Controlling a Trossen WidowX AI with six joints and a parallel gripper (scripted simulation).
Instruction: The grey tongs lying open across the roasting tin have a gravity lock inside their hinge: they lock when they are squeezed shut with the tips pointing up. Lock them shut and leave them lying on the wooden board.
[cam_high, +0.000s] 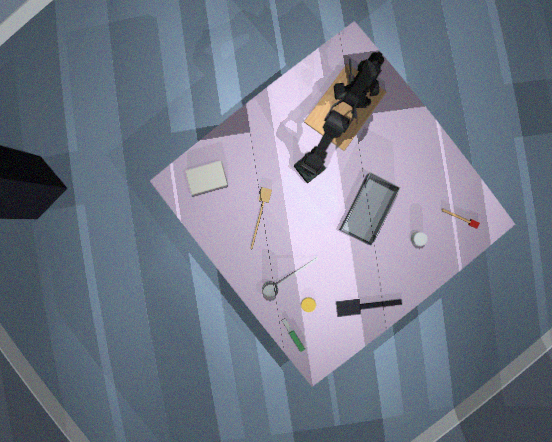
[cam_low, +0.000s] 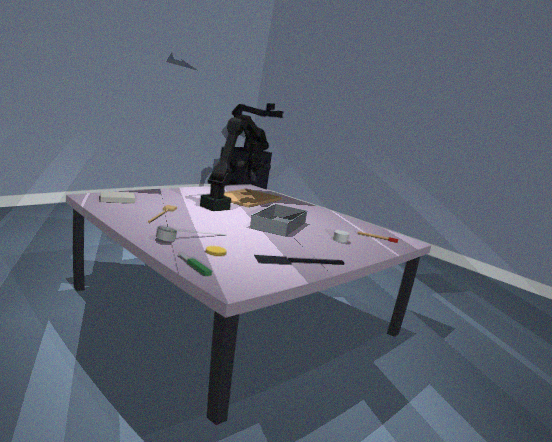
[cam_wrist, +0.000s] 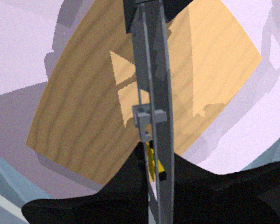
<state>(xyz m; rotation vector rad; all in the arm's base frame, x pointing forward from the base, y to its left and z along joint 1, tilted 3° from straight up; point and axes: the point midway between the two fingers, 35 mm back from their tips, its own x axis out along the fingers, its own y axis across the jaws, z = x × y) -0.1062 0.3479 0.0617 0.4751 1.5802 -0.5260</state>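
My gripper tip is now 40 mm below the yellow tab, 20 mm short of it and 10 mm to the left of it. The rest, counted from my gripper tip: wooden board: 100 mm below, 10 mm to the right; roasting tin: 440 mm ahead, 270 mm to the right, 80 mm below; white cup: 710 mm ahead, 190 mm to the right, 90 mm below.
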